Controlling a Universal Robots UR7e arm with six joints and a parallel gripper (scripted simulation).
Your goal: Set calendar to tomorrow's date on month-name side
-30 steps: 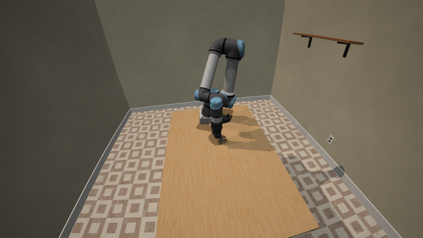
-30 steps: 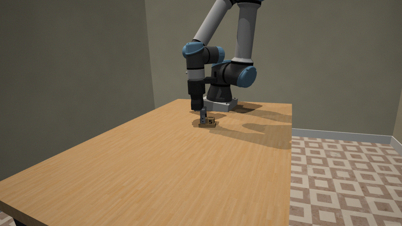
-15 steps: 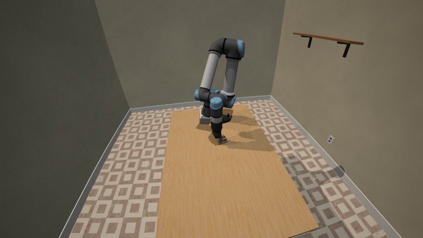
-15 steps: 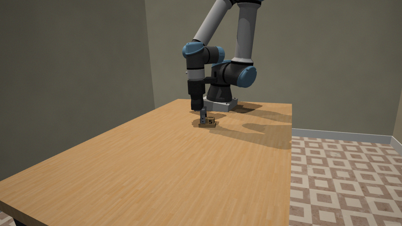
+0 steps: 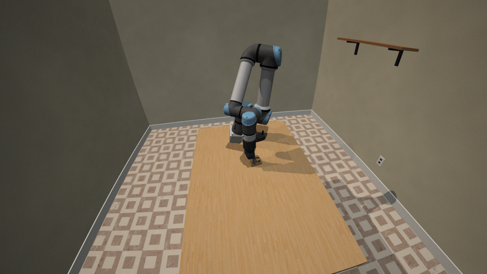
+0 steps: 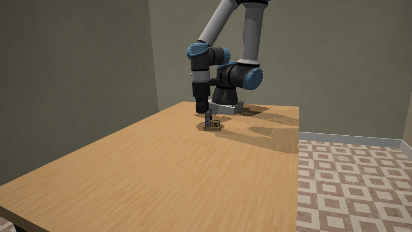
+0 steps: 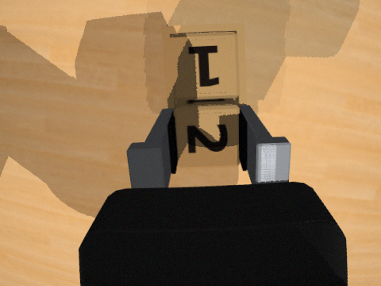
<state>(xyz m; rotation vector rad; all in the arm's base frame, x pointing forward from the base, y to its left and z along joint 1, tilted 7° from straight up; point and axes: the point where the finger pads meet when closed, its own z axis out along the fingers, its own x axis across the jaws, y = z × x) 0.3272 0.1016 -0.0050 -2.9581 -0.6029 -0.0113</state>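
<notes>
My hand is 30 mm above the wooden tray, 10 mm to the right of it and 10 mm past it. Round my hand: wooden digit cube 30 mm to the left, 10 mm below, 10 mm behind.
</notes>
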